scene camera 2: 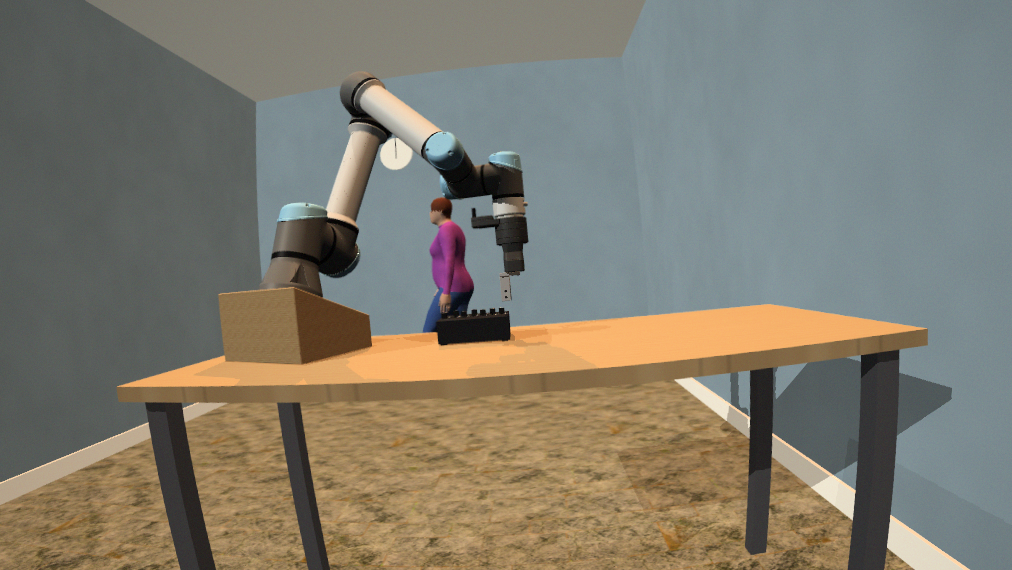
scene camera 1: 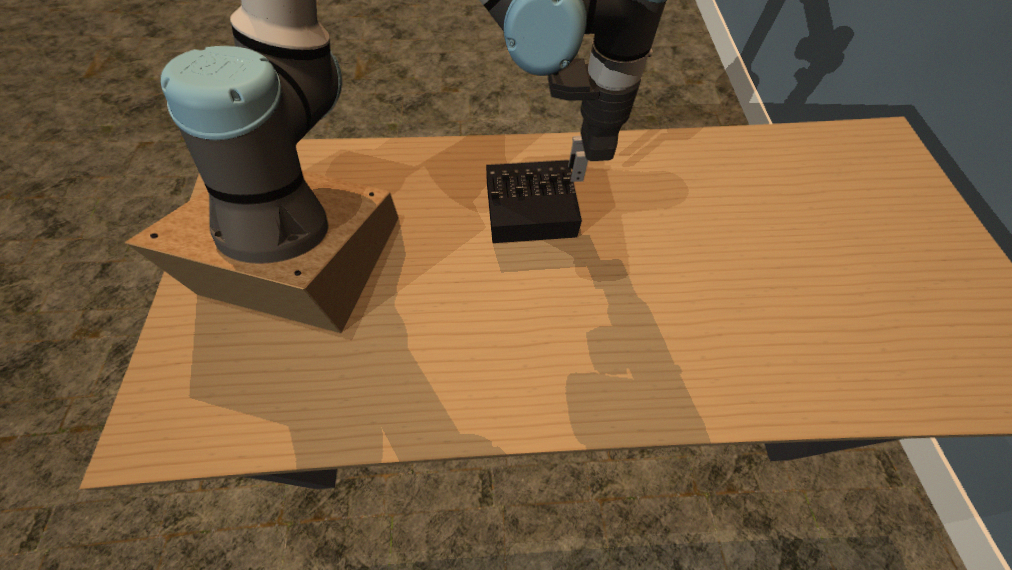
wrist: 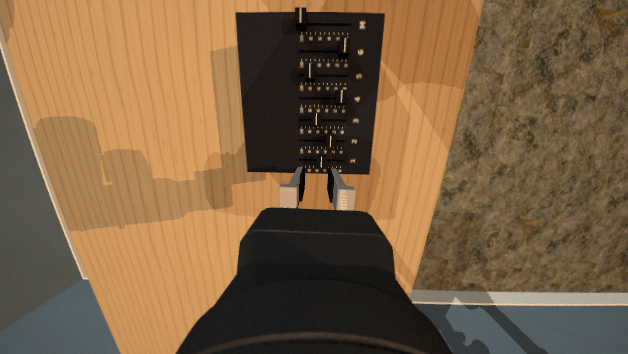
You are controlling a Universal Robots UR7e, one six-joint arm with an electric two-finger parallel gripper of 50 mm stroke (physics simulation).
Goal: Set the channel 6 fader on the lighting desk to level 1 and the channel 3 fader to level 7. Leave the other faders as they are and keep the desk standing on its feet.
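Frame: origin at the arm's base, x ahead, y right, z down, level; centimetres.
Where they show: gripper, fingertip midpoint: [scene camera 2: 506,300] [scene camera 1: 575,173] [wrist: 316,178]; arm's base at its link origin: [scene camera 2: 289,300] [scene camera 1: 274,230].
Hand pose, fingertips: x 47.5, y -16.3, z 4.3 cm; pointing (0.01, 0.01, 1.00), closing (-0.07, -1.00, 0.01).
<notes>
Things, the pixels of their top centre, and the offset from my fingertips. Level surfaces: height alone.
- black lighting desk at its top centre: [wrist: 308,97] [scene camera 1: 532,186] [scene camera 2: 473,310] dx -7.7, dy +1.7, dz +1.6 cm
- channel 6 fader at its top centre: [wrist: 345,45] dx -12.5, dy -1.2, dz +1.6 cm
- channel 3 fader at its top centre: [wrist: 316,119] dx -5.7, dy +0.7, dz +1.6 cm
- channel 1 at its top centre: [wrist: 321,162] dx -1.4, dy -0.4, dz +1.6 cm
- channel 2 at its top centre: [wrist: 330,141] dx -3.7, dy -1.0, dz +1.6 cm
- channel 4 at its top centre: [wrist: 341,96] dx -8.2, dy -1.5, dz +1.6 cm
- channel 5 at its top centre: [wrist: 309,70] dx -10.1, dy +1.8, dz +1.6 cm
- master M at its top centre: [wrist: 300,15] dx -14.5, dy +3.2, dz +1.6 cm
- table at its surface level: dz +8.5 cm
The black lighting desk [scene camera 1: 534,211] [scene camera 2: 473,329] [wrist: 270,100] stands flat on the table. In the wrist view, the channel 6 fader [wrist: 344,46] is close to the 0 end of its scale, around 1. The channel 3 fader [wrist: 316,119] is left of its scale's middle, around 6 to 7; the exact marks are too small to read. My gripper [scene camera 1: 578,177] [scene camera 2: 505,298] [wrist: 316,178] is partly open and empty. Its fingers point down, above and just past the channel 1 end of the desk, clear of the fader knobs.
The other faders are channel 1 [wrist: 321,161], channel 2 [wrist: 330,141], channel 4 [wrist: 341,96], channel 5 [wrist: 310,71] and master M [wrist: 300,19]. The arm's wooden base block [scene camera 1: 247,276] [scene camera 2: 262,327] stands left of the desk. A person [scene camera 2: 448,254] is behind the table [scene camera 2: 637,332].
</notes>
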